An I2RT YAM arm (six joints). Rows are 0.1 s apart.
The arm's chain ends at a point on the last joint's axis. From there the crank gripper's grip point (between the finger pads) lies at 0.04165 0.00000 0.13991 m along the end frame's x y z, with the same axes.
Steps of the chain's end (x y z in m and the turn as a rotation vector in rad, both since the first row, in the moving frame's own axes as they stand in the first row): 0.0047, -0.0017, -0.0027, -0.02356, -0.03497, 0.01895; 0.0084, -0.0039, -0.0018, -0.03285, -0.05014, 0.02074; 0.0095, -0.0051, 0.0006, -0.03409, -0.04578, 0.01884; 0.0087, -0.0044, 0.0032, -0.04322, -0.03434, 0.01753; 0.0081, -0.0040, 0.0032, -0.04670, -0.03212, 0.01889; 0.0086, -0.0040, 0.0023, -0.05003, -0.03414, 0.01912; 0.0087, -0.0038, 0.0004, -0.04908, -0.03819, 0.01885; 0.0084, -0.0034, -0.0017, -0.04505, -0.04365, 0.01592; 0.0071, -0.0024, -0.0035, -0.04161, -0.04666, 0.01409
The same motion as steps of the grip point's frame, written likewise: -0.0003, 0.0024, -0.0014, -0.02356, -0.03497, 0.01895; 0.0013, 0.0015, 0.0000, -0.03285, -0.05014, 0.02074; 0.0030, 0.0004, 0.0023, -0.03409, -0.04578, 0.01884; 0.0038, 0.0024, 0.0044, -0.04322, -0.03434, 0.01753; 0.0035, 0.0033, 0.0043, -0.04670, -0.03212, 0.01889; 0.0037, 0.0038, 0.0034, -0.05003, -0.03414, 0.01912; 0.0033, 0.0038, 0.0017, -0.04908, -0.03819, 0.01885; 0.0022, 0.0036, -0.0002, -0.04505, -0.04365, 0.01592; 0.0005, 0.0040, -0.0018, -0.04161, -0.04666, 0.01409
